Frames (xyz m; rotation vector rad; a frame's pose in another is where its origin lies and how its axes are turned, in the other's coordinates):
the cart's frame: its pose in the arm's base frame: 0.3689 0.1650 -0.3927 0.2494 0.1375 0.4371
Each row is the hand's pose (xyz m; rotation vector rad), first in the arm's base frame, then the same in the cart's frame.
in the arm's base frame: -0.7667 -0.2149 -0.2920 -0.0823 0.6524 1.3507
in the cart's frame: -1.1919 0.1492 -0.0336 -0.2185 0.6739 0.8325
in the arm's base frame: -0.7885 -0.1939 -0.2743 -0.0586 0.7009 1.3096
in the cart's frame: -1.2037 0.1811 -0.0250 -0.1851 0.7087 0.7890
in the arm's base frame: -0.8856 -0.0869 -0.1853 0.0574 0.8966 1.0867
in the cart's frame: -1.2514 0.3376 0.0202 -0.0278 0.8398 0.5615
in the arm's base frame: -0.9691 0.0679 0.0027 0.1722 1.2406 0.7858
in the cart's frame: -1.2737 0.5570 0.1530 0.1745 1.1062 0.2578
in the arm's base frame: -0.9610 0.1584 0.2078 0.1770 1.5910 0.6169
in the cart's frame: -1.2432 0.6879 0.3325 0.2796 1.4214 0.0881
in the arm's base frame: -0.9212 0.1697 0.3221 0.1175 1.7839 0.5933
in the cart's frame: -1.2115 0.7125 0.4473 0.2790 1.6163 0.0628
